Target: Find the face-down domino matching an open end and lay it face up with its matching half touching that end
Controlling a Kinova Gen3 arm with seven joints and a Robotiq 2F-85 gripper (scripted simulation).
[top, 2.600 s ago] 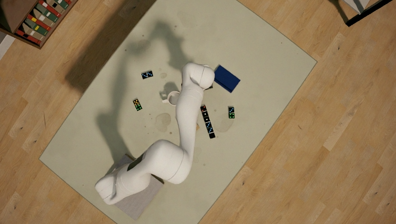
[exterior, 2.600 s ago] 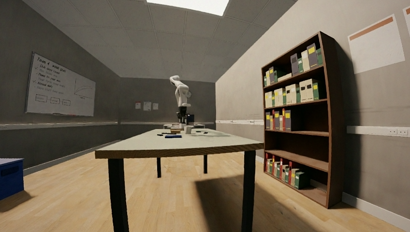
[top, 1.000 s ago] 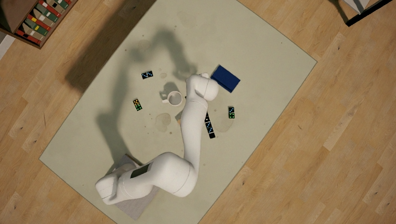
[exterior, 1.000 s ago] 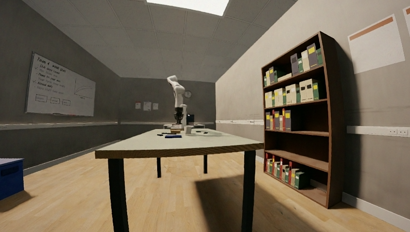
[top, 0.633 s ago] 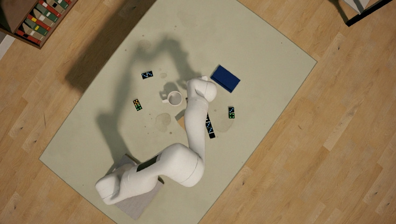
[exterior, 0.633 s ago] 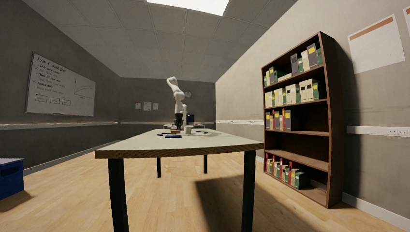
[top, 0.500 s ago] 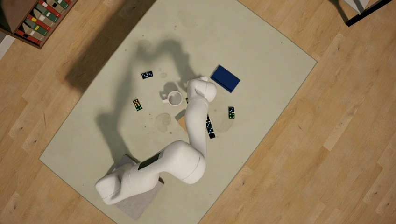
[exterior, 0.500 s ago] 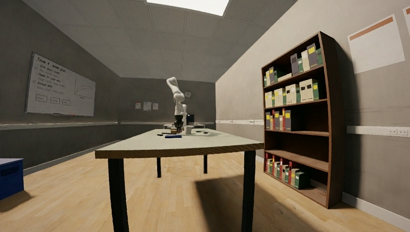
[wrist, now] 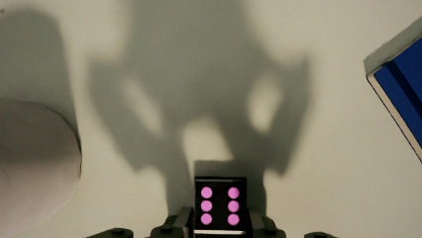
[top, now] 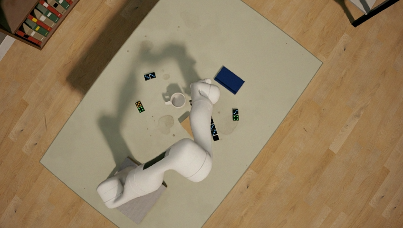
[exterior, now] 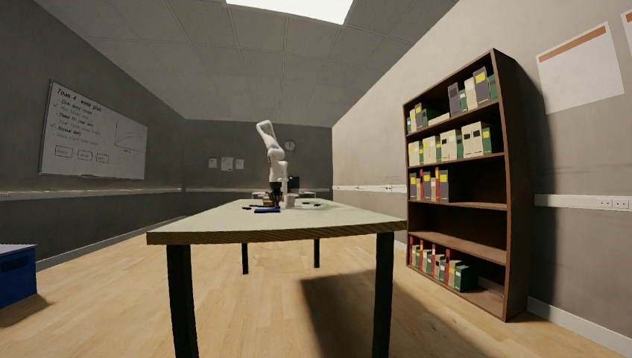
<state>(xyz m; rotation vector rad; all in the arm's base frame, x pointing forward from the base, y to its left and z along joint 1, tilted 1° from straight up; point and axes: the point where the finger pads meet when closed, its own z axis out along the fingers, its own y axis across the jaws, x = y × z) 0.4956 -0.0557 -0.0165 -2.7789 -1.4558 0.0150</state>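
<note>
Right now my hand is 1 cm above the domino. Also, from my hand: white mug (9 cm to the left, 8 cm behind, 1 cm above); tan block (13 cm behind, 3 cm to the right).
</note>
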